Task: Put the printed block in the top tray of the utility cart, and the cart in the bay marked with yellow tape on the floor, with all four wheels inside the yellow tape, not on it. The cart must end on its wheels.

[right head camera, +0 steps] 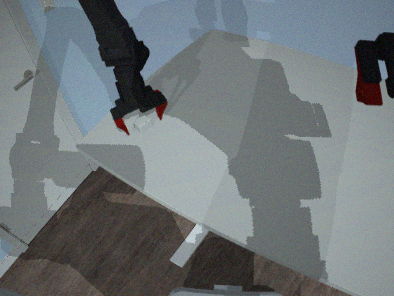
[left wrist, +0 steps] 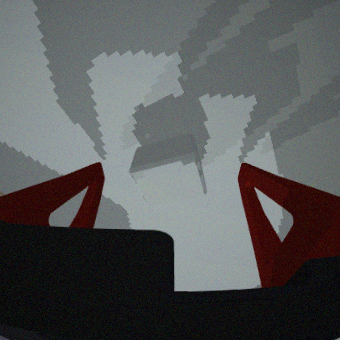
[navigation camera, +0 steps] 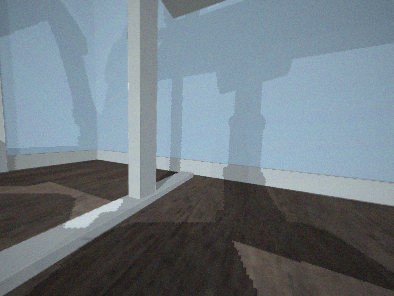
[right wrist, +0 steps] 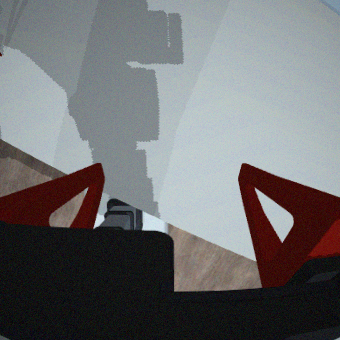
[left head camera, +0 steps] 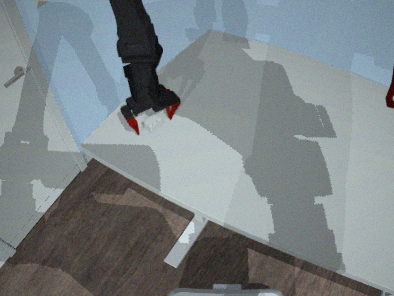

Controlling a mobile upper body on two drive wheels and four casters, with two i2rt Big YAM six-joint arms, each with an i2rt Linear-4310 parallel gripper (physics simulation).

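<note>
The small whitish printed block [left head camera: 151, 121] [right head camera: 142, 124] [left wrist: 167, 184] sits on the pale table [left head camera: 367, 200] [right head camera: 360, 200] [right wrist: 250, 100] near its left corner. My left gripper [left head camera: 154, 126] [right head camera: 144, 126] [left wrist: 170, 169] is open, with its red fingers on either side of the block. In the left wrist view the block shows between and slightly beyond the fingertips, with gaps at both sides. My right gripper [right wrist: 170, 170] is open and empty above the table near its front edge; part of it shows at the right of the right head view. The cart and yellow tape do not show.
A white door with a handle [left head camera: 14, 77] [right head camera: 24, 80] is at the left. A table leg [navigation camera: 142, 100] stands on a floor bar [navigation camera: 100, 220]. Blue walls [navigation camera: 325, 115] are behind. A grey rounded edge [left head camera: 225, 291] shows at the bottom of the left head view.
</note>
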